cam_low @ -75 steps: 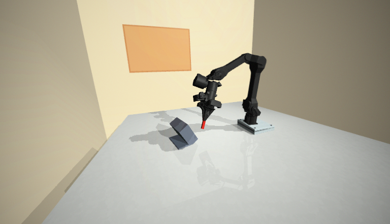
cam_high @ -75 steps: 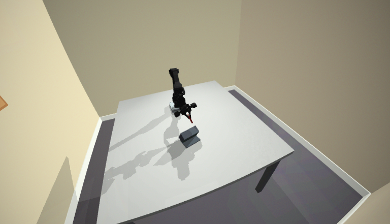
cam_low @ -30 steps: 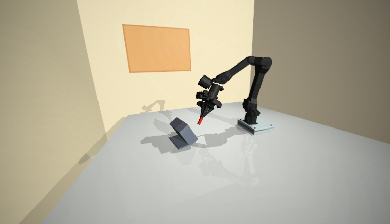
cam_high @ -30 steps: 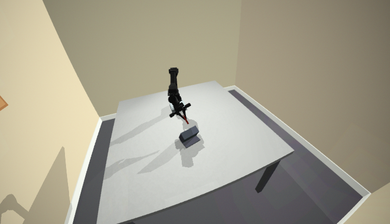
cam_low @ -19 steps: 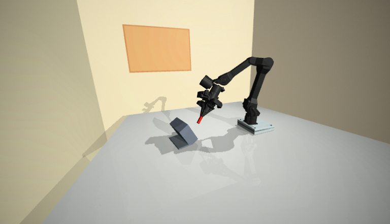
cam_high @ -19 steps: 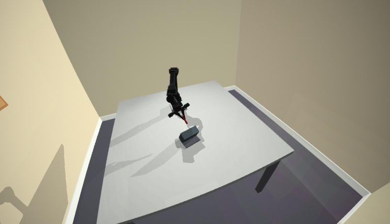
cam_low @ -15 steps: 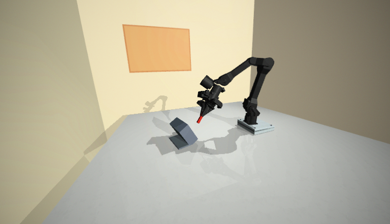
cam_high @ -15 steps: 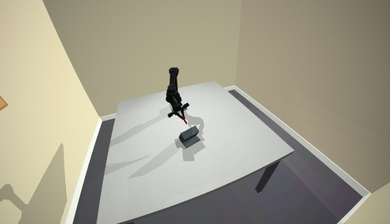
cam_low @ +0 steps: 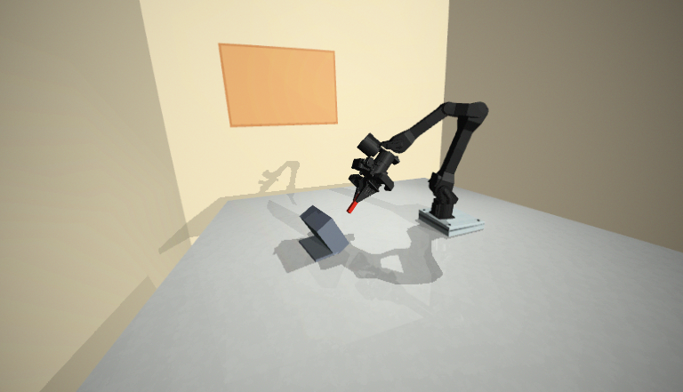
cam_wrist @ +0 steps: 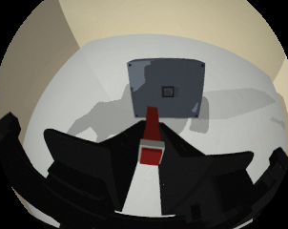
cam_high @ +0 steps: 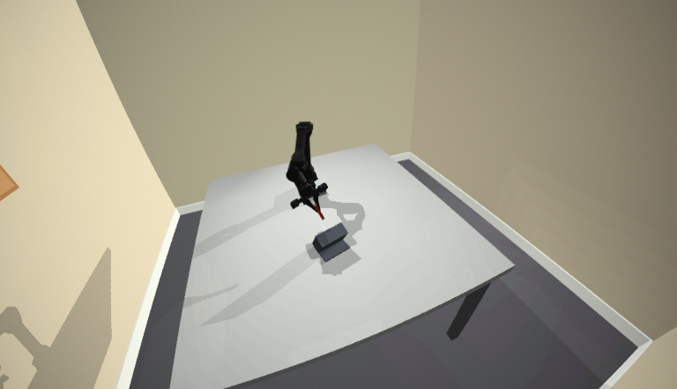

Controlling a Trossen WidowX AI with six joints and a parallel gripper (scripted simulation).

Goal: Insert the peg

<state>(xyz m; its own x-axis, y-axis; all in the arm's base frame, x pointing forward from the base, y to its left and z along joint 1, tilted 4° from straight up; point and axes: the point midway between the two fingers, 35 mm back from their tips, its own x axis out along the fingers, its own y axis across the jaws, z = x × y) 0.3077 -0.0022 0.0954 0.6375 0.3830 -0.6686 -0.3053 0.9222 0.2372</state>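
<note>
Right now my gripper tip is 11 cm short of the grey sloped panel, 7 cm above it and 2 cm to the right of it. Round my gripper tip: red peg: 1 cm to the right, 1 cm behind, 1 cm above.
</note>
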